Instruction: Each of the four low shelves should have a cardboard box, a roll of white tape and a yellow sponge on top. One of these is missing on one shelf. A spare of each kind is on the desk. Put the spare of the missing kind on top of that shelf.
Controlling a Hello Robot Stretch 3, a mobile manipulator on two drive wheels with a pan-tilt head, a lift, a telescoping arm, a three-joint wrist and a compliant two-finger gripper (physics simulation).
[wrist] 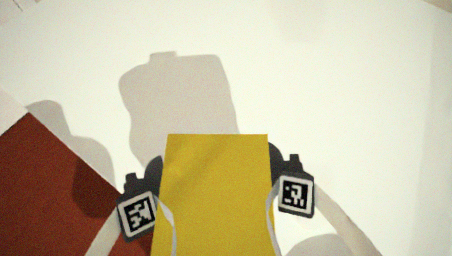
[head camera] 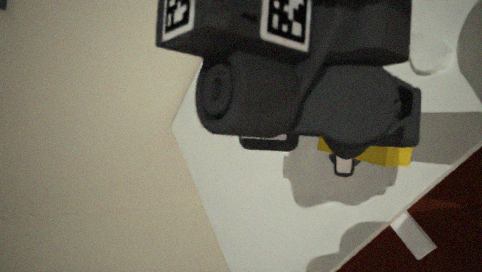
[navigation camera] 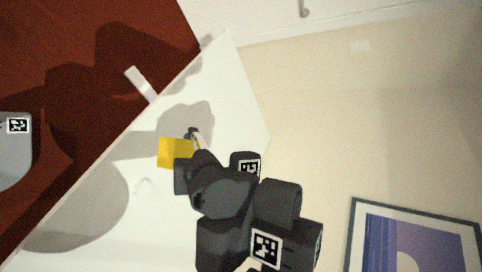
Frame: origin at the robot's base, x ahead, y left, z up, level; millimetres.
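Where they show: gripper, fingertip midpoint: [wrist: 214,167] [navigation camera: 191,151].
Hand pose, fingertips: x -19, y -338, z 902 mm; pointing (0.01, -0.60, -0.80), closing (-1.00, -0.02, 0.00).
After its pixels a point has its place.
The yellow sponge [head camera: 398,156] @[x 8, y -249, z 926 mm] [navigation camera: 169,153] @[x -12, y -247, z 937 mm] [wrist: 215,210] @[x -18, y -301, z 945 mm] is between the two fingers of my gripper [wrist: 214,167] @[x -19, y -338, z 902 mm], which press on its sides. It is above a white top [head camera: 235,200] @[x 171, y -816, z 720 mm] [navigation camera: 237,95] @[x 196, y -799, z 720 mm] [wrist: 325,75] @[x -248, y -552, z 720 mm], with the gripper's shadow beneath. I cannot tell from these views whether this top is the desk or a low shelf. A round white thing like a roll of tape [head camera: 429,59] @[x -143, y -309, z 744 mm] lies on the same top, partly hidden by the arm in the head view; it shows faintly in the navigation view [navigation camera: 145,180] @[x -125, y -316, z 740 mm]. No cardboard box shows.
A pale wall [head camera: 90,150] @[x 80, y -1399, z 965 mm] [navigation camera: 320,125] @[x 80, y -1399, z 1025 mm] borders the white top. Dark red floor [head camera: 450,225] @[x 241, y -557, z 0 mm] [navigation camera: 55,30] @[x 450, y -269, z 0 mm] [wrist: 40,185] @[x 771, y -602, z 1 mm] lies beyond its other edge. A white strip [head camera: 414,236] [navigation camera: 141,84] sticks out there. My grey base [navigation camera: 15,155] @[x -118, y -122, z 159 mm] and a framed picture [navigation camera: 390,245] @[x -398, y -946, z 1415 mm] also show.
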